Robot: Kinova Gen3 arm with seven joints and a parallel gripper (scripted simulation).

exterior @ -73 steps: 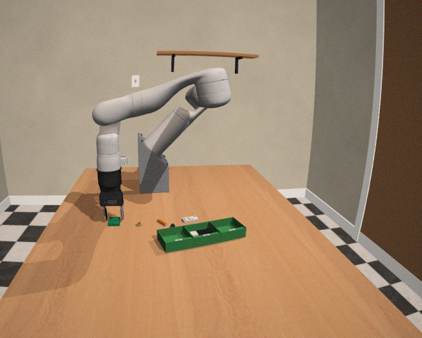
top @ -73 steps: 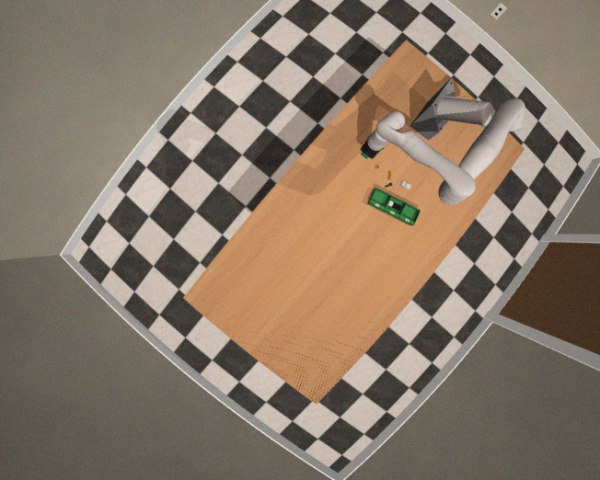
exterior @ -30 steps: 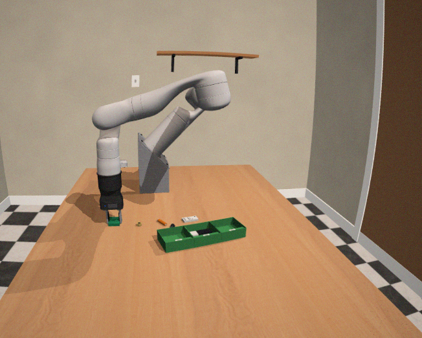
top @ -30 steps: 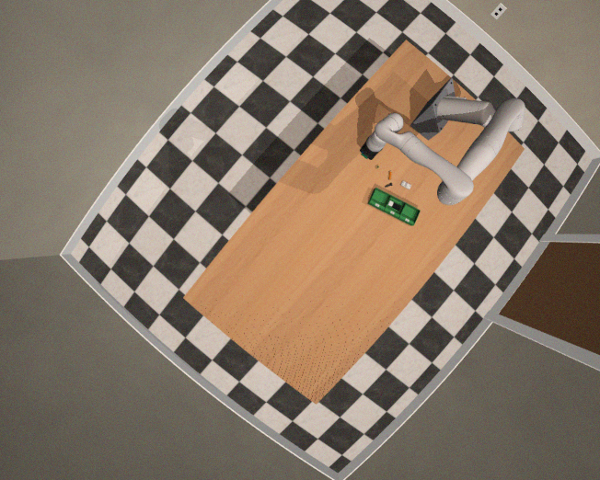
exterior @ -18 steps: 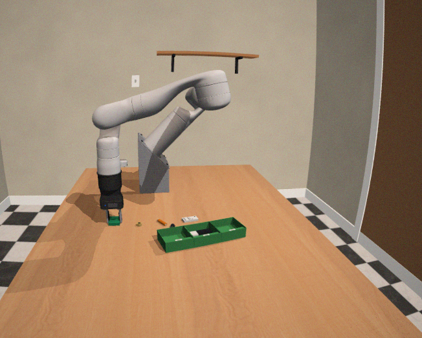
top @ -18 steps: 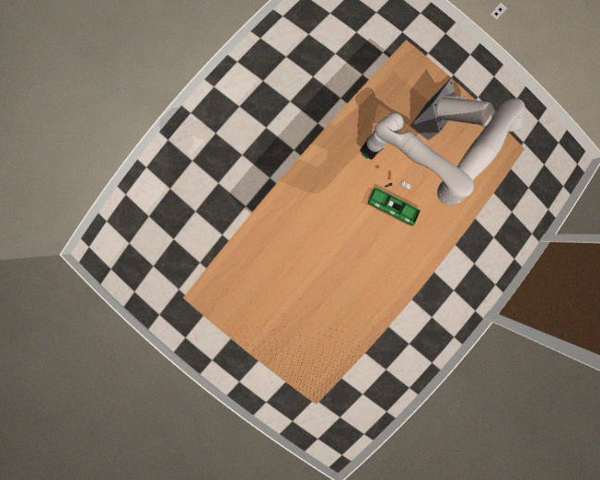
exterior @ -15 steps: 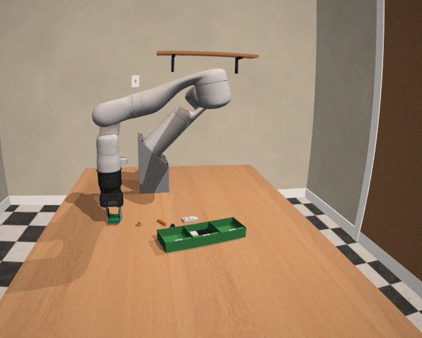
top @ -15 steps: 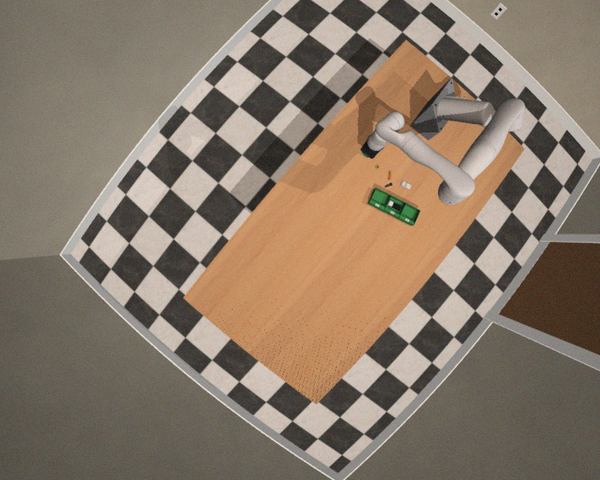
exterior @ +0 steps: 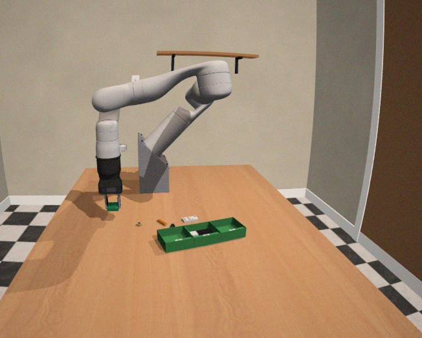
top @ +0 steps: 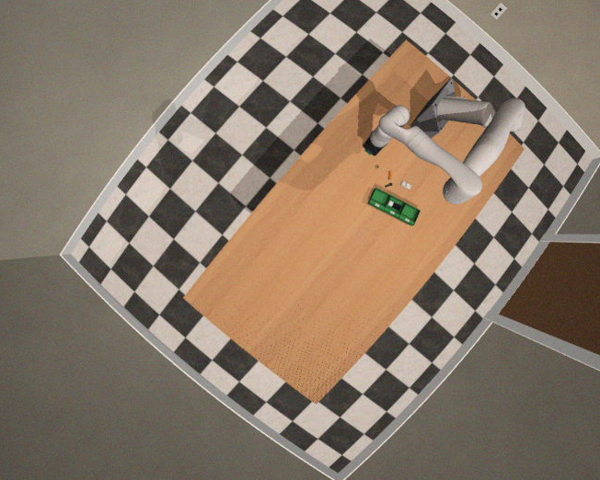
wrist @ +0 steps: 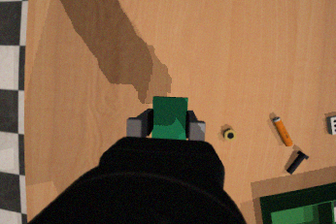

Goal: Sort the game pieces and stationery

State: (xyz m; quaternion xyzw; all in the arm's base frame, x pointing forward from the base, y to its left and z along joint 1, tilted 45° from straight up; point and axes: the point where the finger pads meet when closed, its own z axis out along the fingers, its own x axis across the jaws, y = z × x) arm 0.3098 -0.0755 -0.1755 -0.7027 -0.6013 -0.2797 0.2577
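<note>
Now: the green three-compartment tray 170 mm ahead of my hand, 250 mm to the left of it and 60 mm below it. From my hand the other things lie so: orange stick: 40 mm ahead, 160 mm to the left, 70 mm below; then olive ring: 40 mm ahead, 80 mm to the left, 70 mm below; then flat green block: 10 mm below.
</note>
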